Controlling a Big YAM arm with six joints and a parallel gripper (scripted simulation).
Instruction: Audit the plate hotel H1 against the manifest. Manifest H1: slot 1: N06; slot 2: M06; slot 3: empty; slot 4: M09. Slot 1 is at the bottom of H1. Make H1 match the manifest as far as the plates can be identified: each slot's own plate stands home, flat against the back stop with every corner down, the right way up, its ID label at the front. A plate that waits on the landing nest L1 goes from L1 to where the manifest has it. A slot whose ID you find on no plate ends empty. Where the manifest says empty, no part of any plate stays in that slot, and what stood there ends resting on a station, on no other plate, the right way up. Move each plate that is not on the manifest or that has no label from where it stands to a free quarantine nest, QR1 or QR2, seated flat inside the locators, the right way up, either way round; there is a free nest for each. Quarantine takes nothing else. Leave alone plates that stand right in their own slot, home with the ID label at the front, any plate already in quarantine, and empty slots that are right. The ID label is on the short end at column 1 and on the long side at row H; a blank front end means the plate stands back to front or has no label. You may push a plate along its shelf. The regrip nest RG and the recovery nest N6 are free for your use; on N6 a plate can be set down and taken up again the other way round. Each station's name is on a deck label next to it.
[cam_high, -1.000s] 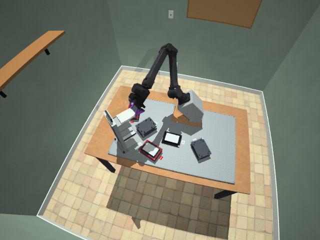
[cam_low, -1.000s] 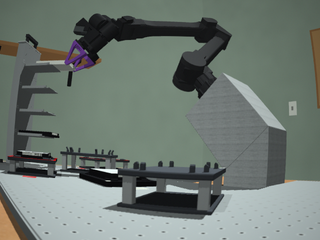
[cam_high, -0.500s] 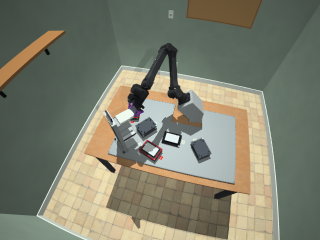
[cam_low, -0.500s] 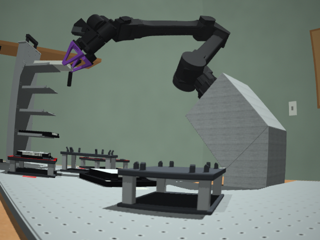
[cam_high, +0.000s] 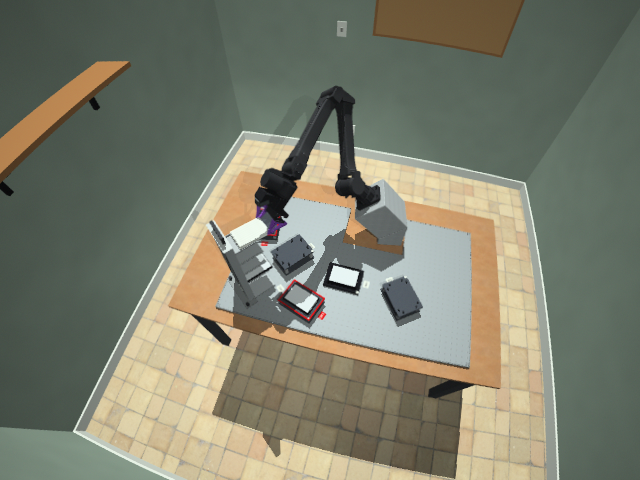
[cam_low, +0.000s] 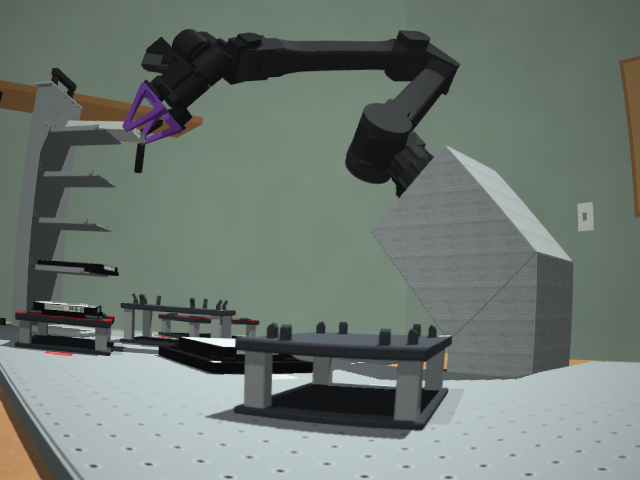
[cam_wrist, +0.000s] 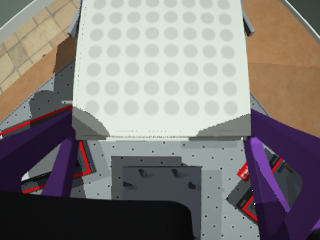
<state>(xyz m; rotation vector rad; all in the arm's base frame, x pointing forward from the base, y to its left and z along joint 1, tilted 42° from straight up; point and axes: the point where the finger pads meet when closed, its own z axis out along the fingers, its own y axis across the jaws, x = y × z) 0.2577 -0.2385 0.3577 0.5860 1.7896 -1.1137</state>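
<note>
Right now my hand is 4 cm to the left of the white well plate and 4 cm short of it. Round my hand: H1 deck label (34 cm below, 10 cm ahead, 4 cm to the left); plate hotel H1 (13 cm to the right, 13 cm below, 11 cm ahead); regrip nest (29 cm below, 8 cm to the left, 7 cm behind).
</note>
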